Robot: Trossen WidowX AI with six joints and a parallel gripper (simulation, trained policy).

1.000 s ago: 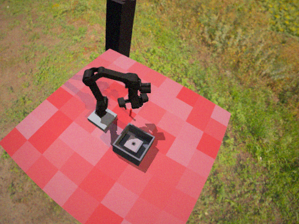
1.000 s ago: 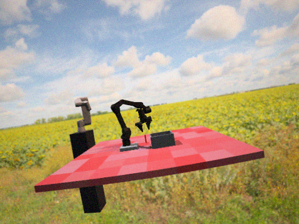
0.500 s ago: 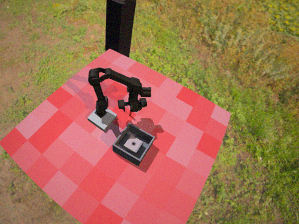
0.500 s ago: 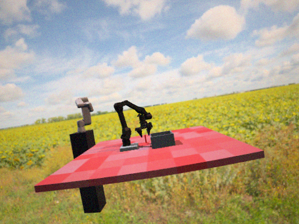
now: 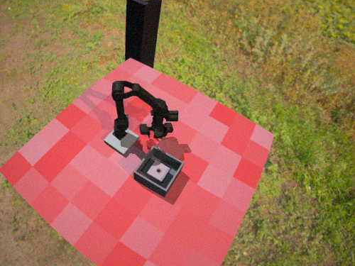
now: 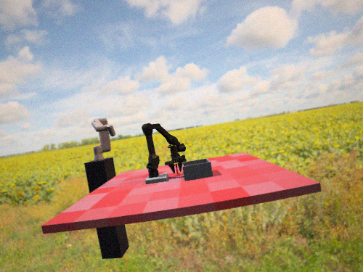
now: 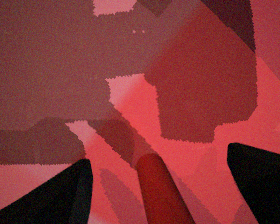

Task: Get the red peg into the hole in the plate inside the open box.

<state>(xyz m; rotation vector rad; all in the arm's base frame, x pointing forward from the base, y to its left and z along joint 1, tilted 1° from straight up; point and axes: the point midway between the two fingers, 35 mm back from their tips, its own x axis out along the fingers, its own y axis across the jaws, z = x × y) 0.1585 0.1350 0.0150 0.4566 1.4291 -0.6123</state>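
The plate lies 17 cm to the right of my gripper tip, 17 cm ahead of it and 4 cm above it. The rest, counted from my gripper tip: dark box (17 cm to the right, 17 cm ahead, 2 cm above); then red peg (3 cm above, 1 cm to the left).
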